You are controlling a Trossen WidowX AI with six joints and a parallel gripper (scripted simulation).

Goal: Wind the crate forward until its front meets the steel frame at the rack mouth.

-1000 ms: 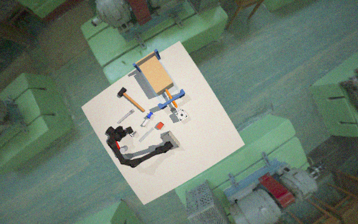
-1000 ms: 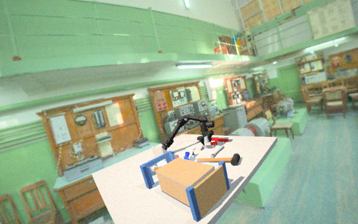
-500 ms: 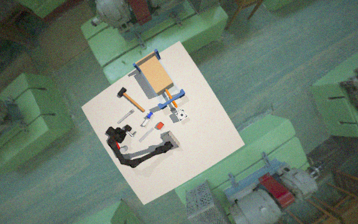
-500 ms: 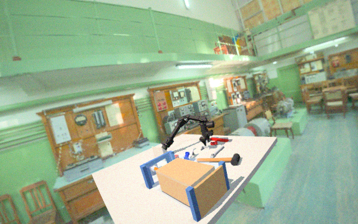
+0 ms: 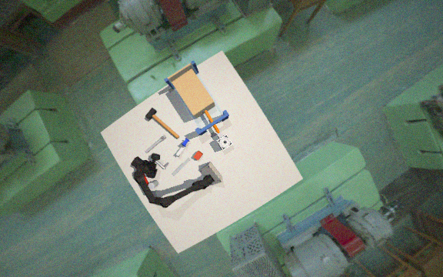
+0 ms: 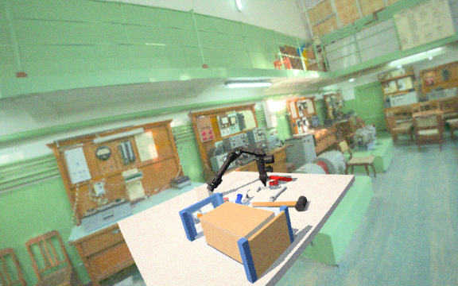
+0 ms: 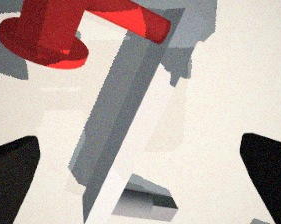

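Right now my gripper tip is 5 cm to the right of the red knob, 3 cm short of it and 2 cm above it. The rest, counted from my gripper tip: blue knob: 29 cm to the right, 1 cm ahead, 1 cm above; then red bar: 20 cm to the left, 3 cm below; then blue-handled tool: 24 cm to the right, 1 cm below, 1 cm behind.
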